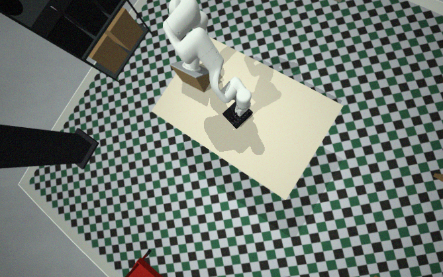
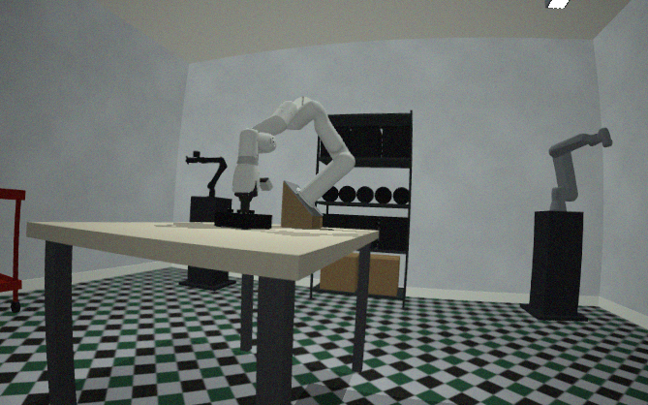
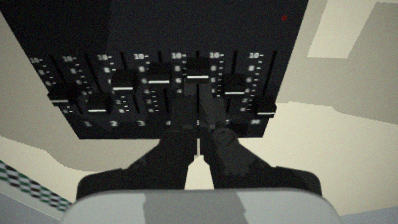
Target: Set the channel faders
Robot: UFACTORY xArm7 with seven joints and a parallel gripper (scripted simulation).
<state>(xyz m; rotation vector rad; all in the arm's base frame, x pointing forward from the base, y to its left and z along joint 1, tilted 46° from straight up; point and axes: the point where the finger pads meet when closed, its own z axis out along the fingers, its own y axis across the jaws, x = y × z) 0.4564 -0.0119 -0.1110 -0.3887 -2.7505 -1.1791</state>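
Now: hand 20 mm past the channel 5 fader cap, 10 mm to the right of it and 10 mm above it. Round my hand: channel 1 cap: 30 mm behind, 80 mm to the right, 10 mm below; then channel 4 fader cap: 20 mm behind, 20 mm to the right, 10 mm below; then channel 3 fader cap: 30 mm behind, 40 mm to the right, 10 mm below.
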